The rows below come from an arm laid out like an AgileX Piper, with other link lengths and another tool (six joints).
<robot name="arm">
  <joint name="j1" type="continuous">
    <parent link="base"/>
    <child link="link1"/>
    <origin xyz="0 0 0.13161"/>
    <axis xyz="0 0 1"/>
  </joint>
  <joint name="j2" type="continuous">
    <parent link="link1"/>
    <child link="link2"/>
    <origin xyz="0 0 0"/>
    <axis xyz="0 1 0"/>
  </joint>
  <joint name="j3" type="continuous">
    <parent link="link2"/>
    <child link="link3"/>
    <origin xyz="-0.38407 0 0.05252"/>
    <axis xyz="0 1 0"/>
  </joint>
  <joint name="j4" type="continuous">
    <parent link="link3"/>
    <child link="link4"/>
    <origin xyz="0.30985 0 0.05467"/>
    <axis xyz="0.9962 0 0.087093"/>
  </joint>
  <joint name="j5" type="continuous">
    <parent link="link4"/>
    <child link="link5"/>
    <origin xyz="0 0 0"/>
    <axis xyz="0 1 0"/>
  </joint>
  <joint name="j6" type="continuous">
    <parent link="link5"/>
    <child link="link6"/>
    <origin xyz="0.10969 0 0.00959"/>
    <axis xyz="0.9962 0 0.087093"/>
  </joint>
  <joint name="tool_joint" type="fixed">
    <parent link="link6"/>
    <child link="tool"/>
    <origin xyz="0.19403 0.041 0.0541" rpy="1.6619 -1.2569 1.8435"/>
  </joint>
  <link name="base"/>
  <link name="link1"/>
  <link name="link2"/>
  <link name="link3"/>
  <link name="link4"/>
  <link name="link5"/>
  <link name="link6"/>
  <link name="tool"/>
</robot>
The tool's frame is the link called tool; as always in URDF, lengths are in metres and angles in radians. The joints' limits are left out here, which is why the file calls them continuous.
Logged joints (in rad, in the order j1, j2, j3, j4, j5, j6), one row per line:
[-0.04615, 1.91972, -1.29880, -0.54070, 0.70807, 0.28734]
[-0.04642, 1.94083, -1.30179, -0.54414, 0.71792, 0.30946]
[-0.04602, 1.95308, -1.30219, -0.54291, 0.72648, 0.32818]
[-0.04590, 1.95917, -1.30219, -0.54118, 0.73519, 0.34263]
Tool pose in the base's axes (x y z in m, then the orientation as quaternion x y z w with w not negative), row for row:
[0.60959, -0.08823, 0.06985, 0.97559, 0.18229, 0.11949, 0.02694]
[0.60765, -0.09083, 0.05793, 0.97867, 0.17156, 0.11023, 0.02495]
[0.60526, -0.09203, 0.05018, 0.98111, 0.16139, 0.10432, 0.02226]
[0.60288, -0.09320, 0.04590, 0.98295, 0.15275, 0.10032, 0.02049]
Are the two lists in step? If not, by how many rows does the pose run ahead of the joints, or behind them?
They are in step.
